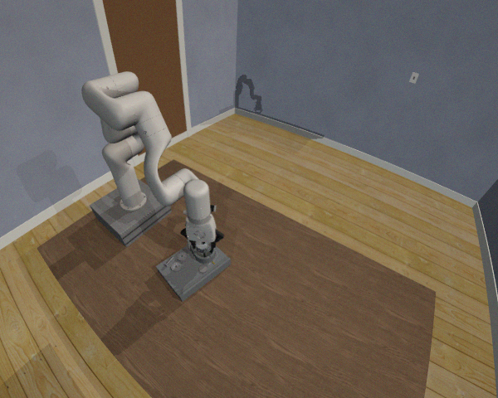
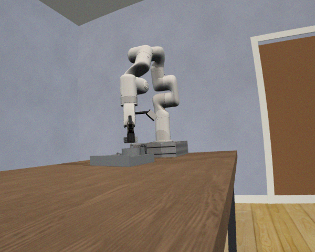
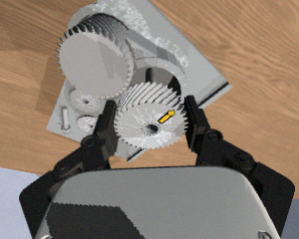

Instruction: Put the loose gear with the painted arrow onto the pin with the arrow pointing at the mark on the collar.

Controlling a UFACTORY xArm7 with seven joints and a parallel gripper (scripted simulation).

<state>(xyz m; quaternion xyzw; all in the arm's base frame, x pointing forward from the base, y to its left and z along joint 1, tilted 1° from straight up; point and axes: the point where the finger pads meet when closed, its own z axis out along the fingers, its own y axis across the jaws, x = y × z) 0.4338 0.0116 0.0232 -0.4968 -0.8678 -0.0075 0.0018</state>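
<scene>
Now: hand right at the gear. Also, from my hand: short peg: 9 cm behind, 12 cm to the right, 6 cm below.
</scene>
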